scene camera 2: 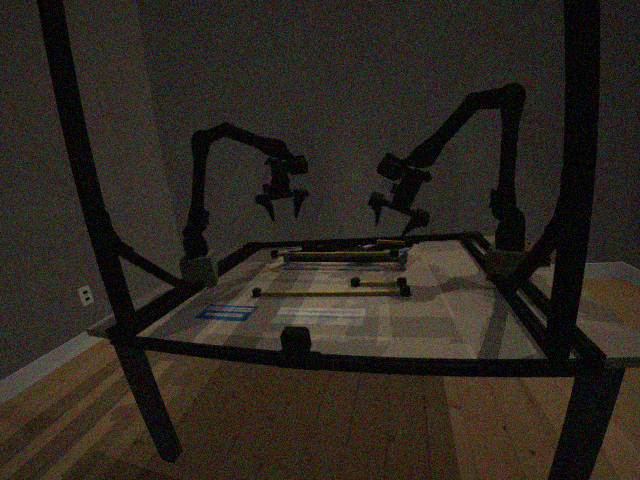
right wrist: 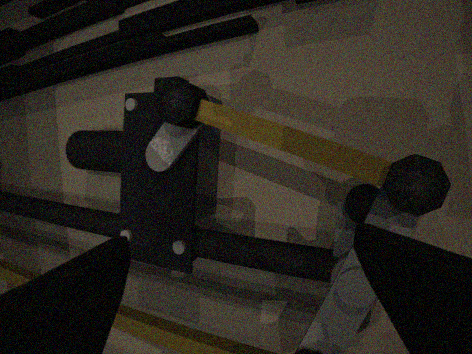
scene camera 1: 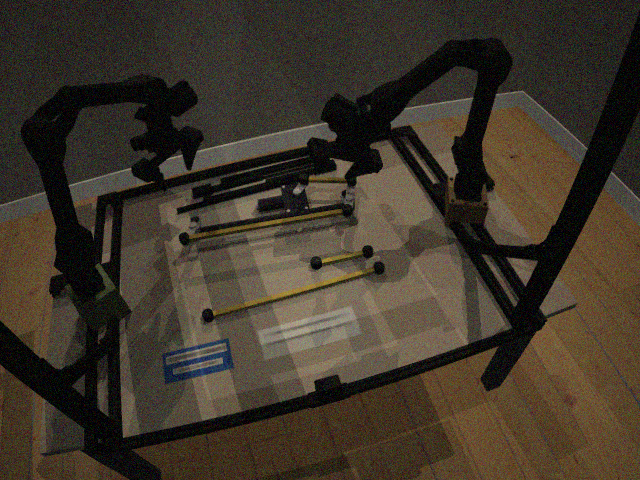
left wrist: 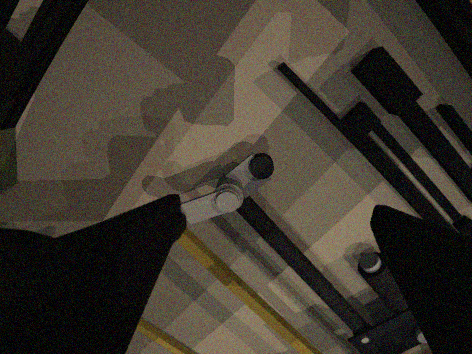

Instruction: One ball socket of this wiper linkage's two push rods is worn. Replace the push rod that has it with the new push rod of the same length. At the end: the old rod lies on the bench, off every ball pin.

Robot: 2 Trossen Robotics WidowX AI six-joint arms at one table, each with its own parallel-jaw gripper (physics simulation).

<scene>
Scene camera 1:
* left gripper
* right gripper
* wiper linkage
</scene>
